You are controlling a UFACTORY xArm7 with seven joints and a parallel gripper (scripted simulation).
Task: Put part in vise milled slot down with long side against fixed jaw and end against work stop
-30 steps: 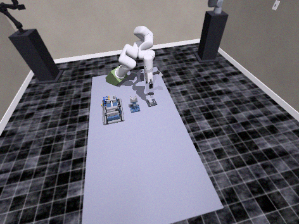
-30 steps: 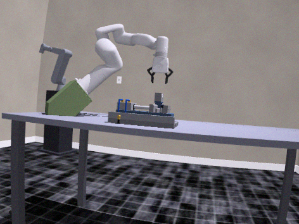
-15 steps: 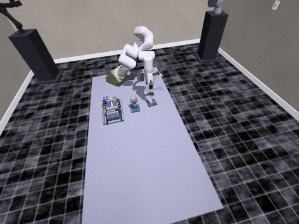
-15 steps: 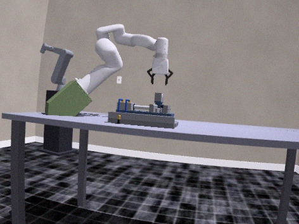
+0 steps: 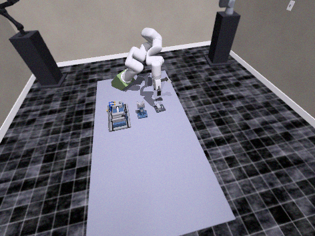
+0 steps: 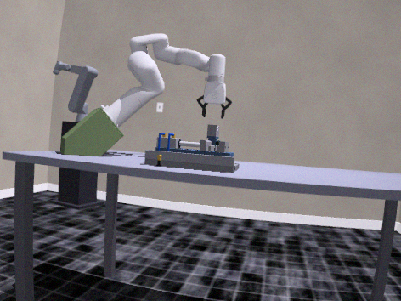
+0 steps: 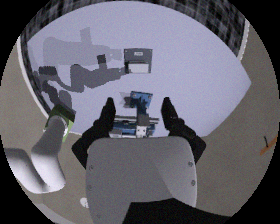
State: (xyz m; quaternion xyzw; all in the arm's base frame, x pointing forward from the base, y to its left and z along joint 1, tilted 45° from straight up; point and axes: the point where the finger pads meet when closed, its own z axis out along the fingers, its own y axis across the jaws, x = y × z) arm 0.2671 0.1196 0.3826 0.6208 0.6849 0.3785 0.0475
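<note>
Right now the part is 190 mm below my hand and 10 mm to the left of it. Also, from my hand: air cylinder (390 mm to the right, 140 mm below, 20 mm behind); then blue vise bed (370 mm to the right, 180 mm below, 70 mm ahead).
</note>
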